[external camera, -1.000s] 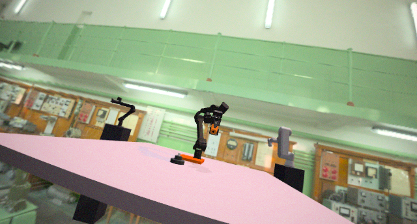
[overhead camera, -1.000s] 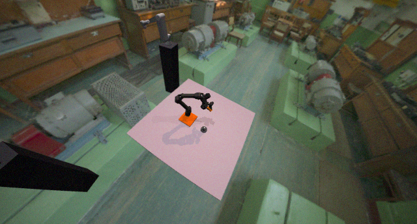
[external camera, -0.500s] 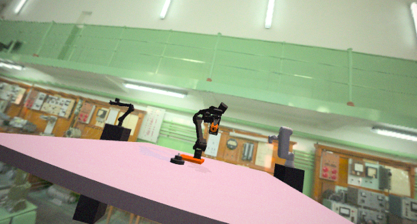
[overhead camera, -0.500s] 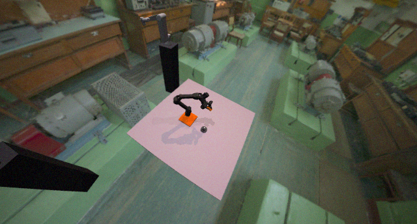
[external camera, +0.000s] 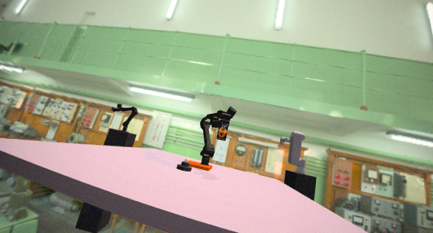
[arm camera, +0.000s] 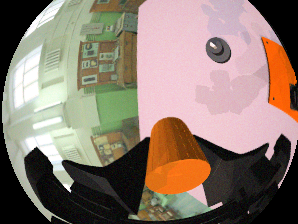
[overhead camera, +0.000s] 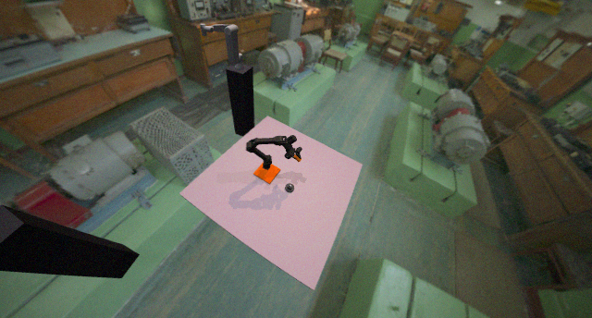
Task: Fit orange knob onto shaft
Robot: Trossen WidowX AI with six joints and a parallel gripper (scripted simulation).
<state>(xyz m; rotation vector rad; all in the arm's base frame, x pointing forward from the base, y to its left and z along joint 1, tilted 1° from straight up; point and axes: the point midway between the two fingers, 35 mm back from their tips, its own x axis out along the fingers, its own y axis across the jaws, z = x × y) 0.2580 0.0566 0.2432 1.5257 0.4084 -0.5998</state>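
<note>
Right now the orange knob is 30 mm behind my gripper tip and 20 mm above it. Also, from my gripper tip: round pedestal: 170 mm to the right, 220 mm below.
</note>
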